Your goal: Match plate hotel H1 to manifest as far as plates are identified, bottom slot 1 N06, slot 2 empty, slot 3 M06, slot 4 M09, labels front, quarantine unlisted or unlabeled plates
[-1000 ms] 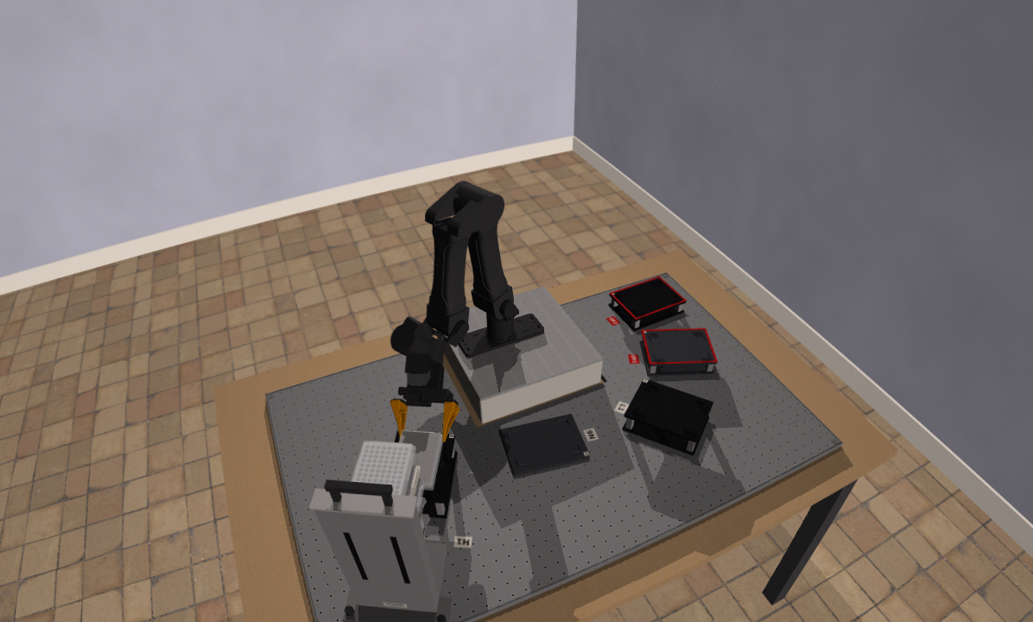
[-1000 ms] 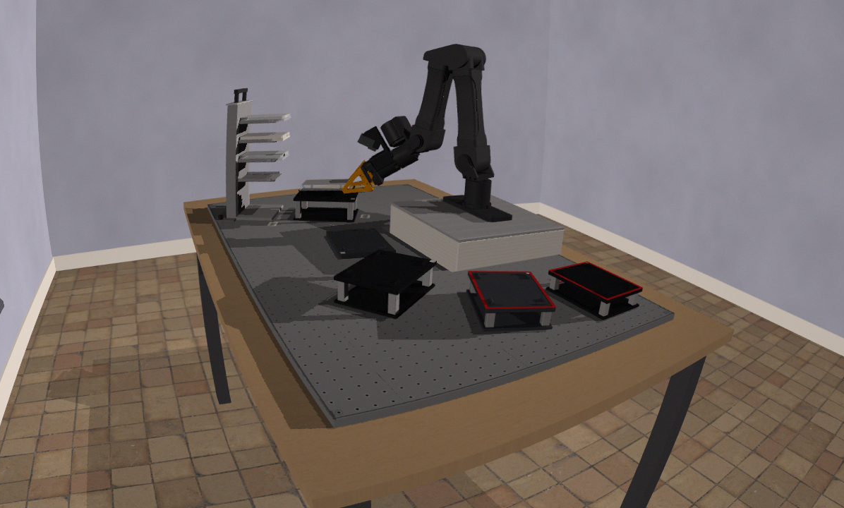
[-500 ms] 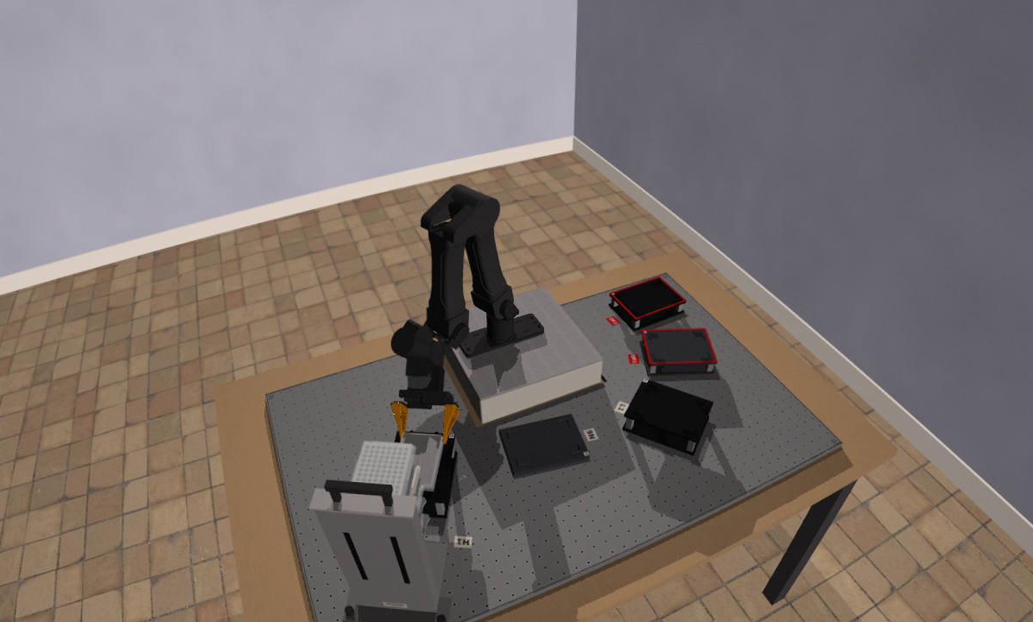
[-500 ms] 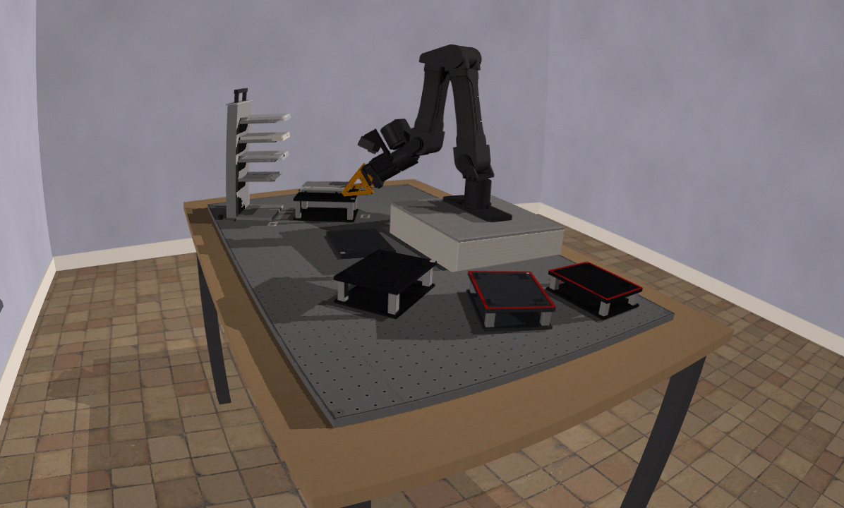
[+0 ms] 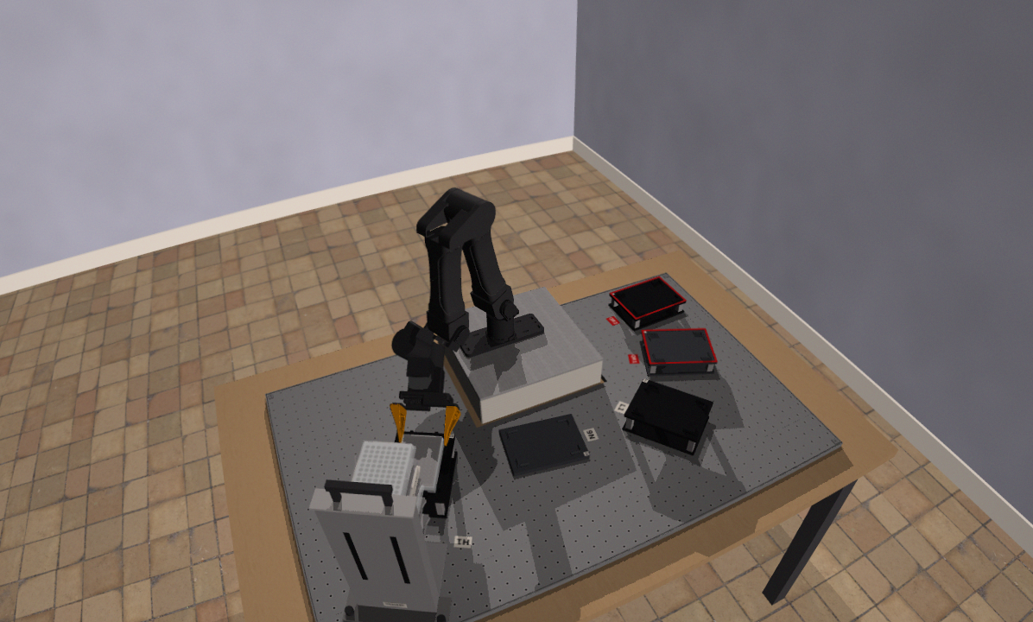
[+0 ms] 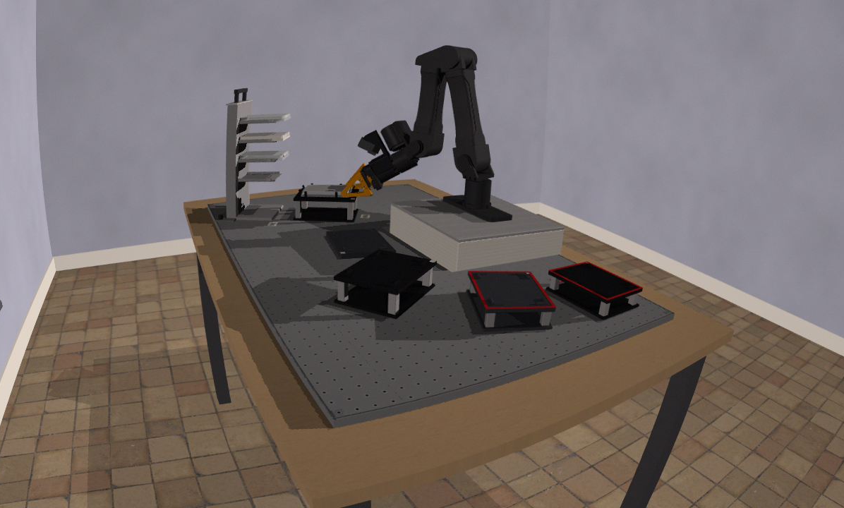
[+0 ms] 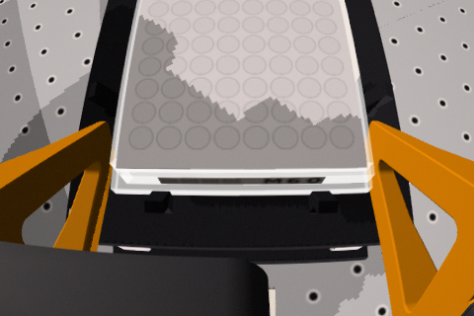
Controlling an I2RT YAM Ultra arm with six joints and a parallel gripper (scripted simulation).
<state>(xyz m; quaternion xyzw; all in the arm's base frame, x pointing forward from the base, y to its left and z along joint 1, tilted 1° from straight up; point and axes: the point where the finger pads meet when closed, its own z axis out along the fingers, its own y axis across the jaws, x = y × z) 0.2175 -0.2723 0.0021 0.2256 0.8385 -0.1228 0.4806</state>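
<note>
Now: the black regrip nest RG 50 mm ahead of my hand, 30 mm to the right of it and 10 mm below it. From my hand the other things lie so: flat recovery nest N6: 70 mm ahead, 240 mm to the left, 60 mm below; then H1 deck label: 210 mm ahead, 10 mm to the right, 70 mm below; then plate hotel H1: 270 mm ahead, 160 mm to the right, 90 mm above.
</note>
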